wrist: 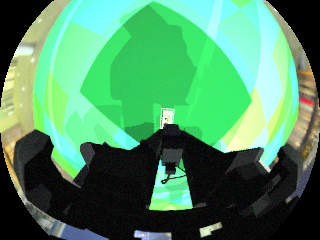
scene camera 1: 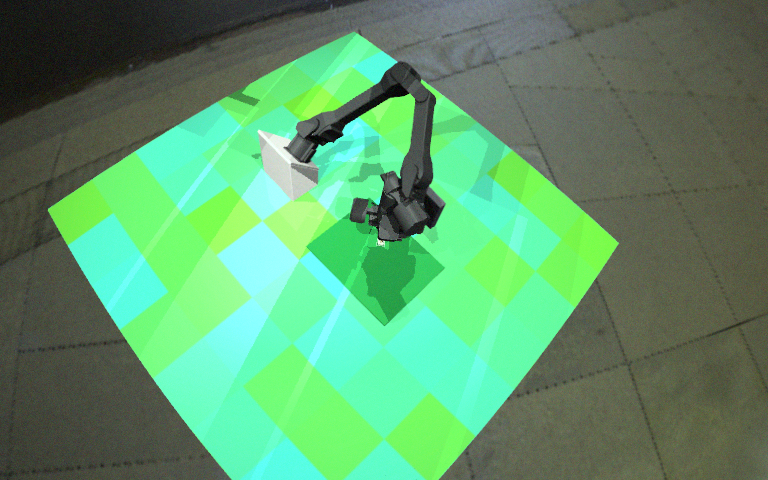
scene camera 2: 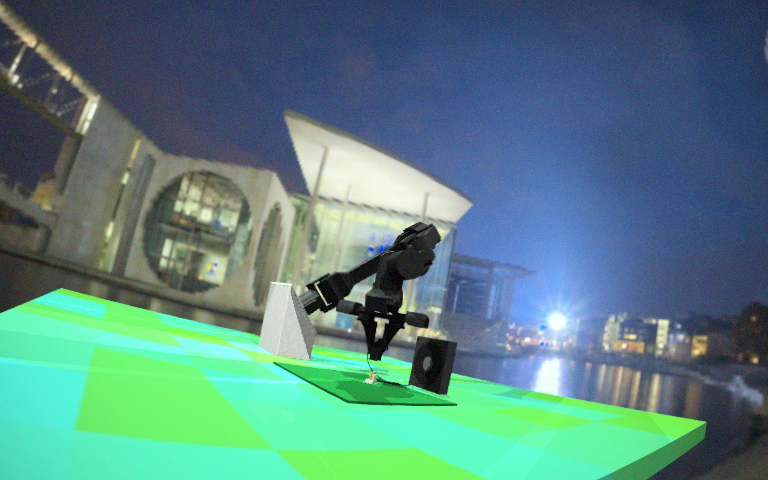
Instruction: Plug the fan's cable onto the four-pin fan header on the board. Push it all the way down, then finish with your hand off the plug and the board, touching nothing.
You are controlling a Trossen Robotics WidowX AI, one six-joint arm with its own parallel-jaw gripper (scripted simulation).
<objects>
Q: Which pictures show the gripper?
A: The wrist view, scene camera 1 and scene camera 2: all of them.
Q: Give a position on a dark fan plug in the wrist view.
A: At 173,143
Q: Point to a dark green board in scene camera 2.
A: At 349,387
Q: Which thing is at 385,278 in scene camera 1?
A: A dark green board.
</objects>
